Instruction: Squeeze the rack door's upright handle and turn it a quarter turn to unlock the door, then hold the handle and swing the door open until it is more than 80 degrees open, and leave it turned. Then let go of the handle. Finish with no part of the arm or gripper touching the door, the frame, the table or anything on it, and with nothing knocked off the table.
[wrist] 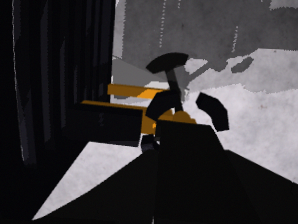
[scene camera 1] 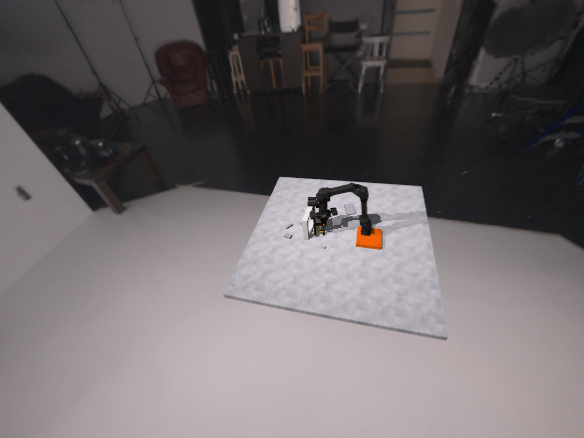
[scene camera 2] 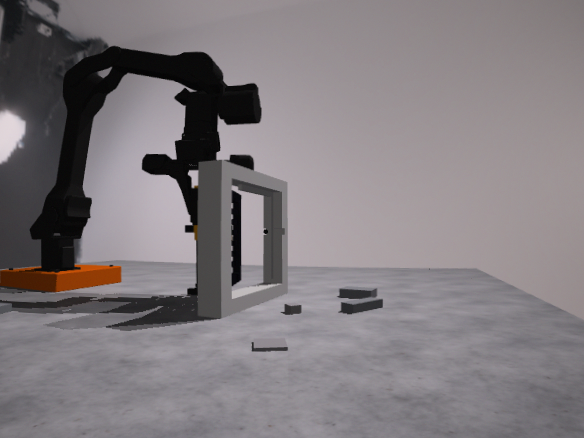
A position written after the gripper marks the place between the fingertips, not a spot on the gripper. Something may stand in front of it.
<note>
In view: the gripper (scene camera 2: 198, 215) and a black slatted door (scene camera 2: 235, 197).
The gripper is seen too in the wrist view (wrist: 187, 160). The black slatted door is seen too in the wrist view (wrist: 63, 63).
</note>
